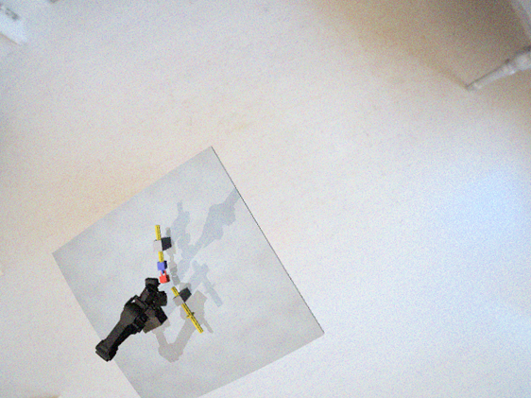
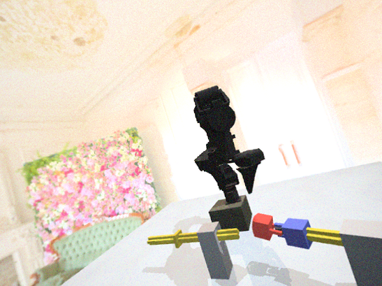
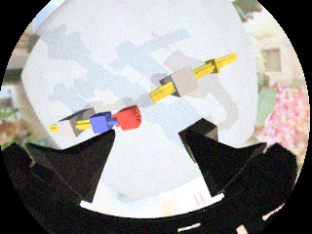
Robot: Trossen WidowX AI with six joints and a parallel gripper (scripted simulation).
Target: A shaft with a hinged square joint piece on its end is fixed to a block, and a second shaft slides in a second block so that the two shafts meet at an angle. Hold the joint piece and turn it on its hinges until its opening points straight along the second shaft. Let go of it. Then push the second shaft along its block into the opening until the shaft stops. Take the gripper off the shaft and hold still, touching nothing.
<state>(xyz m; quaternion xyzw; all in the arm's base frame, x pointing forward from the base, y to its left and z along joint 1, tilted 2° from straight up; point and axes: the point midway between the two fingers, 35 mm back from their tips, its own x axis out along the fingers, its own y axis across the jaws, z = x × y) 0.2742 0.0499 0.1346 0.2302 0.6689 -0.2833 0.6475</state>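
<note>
Now: the red square joint piece 2 cm ahead of my gripper tip, 4 cm to the left of it and 9 cm below it.
</note>
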